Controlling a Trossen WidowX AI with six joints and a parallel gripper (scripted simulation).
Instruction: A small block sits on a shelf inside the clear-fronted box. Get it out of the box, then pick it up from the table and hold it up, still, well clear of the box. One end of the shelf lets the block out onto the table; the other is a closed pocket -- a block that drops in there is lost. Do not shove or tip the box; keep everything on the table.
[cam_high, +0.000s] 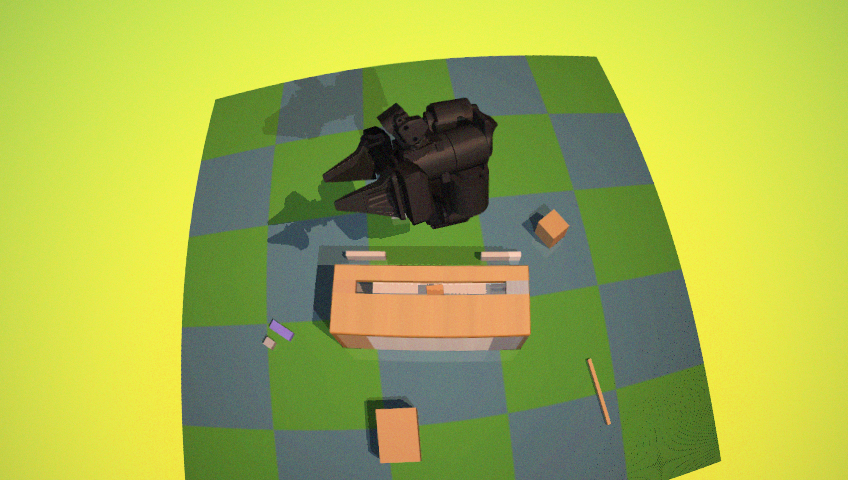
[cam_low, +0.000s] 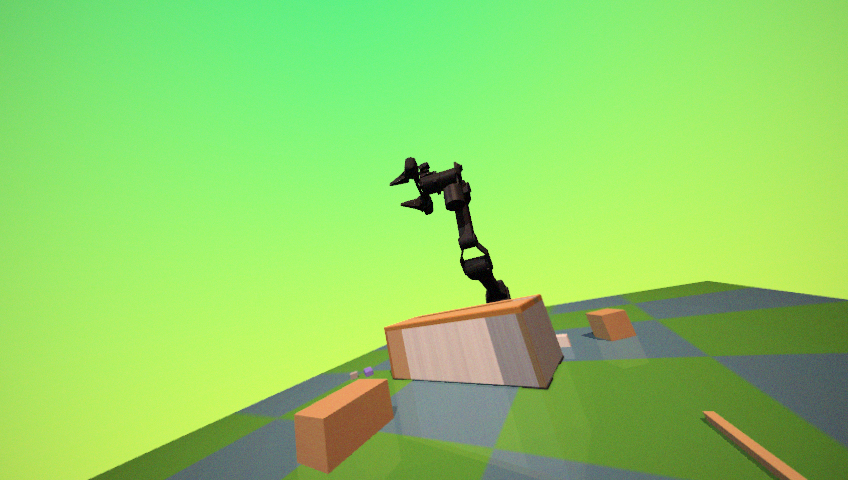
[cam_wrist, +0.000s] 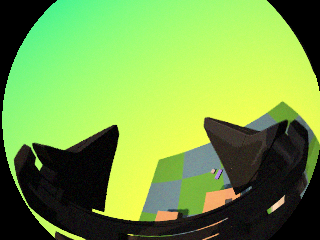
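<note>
The orange wooden box is 40 mm behind my gripper tip, 100 mm to the left of it and 450 mm below it. Also, from my gripper tip: purple piece (60 mm ahead, 230 mm to the right, 510 mm below); grey cube (100 mm ahead, 250 mm to the right, 510 mm below); orange slab (270 mm ahead, 70 mm to the left, 490 mm below).
</note>
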